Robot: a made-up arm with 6 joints.
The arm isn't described. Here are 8 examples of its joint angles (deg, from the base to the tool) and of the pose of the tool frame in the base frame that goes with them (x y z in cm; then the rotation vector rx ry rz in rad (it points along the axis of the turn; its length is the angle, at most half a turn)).
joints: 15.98 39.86 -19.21 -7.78 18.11 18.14
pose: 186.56 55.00 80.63 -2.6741 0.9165 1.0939
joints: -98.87 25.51 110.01 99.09 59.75 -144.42
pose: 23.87 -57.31 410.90 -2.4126 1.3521 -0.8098
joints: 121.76 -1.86 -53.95 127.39 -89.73 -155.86
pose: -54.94 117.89 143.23 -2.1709 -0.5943 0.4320
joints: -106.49 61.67 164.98 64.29 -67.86 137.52
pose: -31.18 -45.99 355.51 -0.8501 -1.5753 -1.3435
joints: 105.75 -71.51 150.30 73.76 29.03 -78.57
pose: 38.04 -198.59 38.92 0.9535 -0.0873 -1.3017
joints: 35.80 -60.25 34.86 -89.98 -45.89 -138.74
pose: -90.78 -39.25 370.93 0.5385 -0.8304 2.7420
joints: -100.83 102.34 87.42 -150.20 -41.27 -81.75
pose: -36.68 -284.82 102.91 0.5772 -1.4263 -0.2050
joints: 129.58 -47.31 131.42 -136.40 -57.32 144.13
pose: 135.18 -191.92 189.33 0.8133 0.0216 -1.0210
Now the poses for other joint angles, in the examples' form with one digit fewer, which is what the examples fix.
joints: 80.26 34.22 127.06 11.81 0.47 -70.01
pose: 8.6 37.1 414.2 -0.496 -1.422 0.481
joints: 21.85 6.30 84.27 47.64 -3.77 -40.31
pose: 38.2 20.4 431.9 -1.772 -0.058 -1.001
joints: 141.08 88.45 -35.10 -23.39 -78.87 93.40
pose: -16.4 -1.1 20.3 -0.630 0.401 -0.550
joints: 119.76 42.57 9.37 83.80 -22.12 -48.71
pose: -116.8 211.9 134.3 2.311 1.262 -0.039
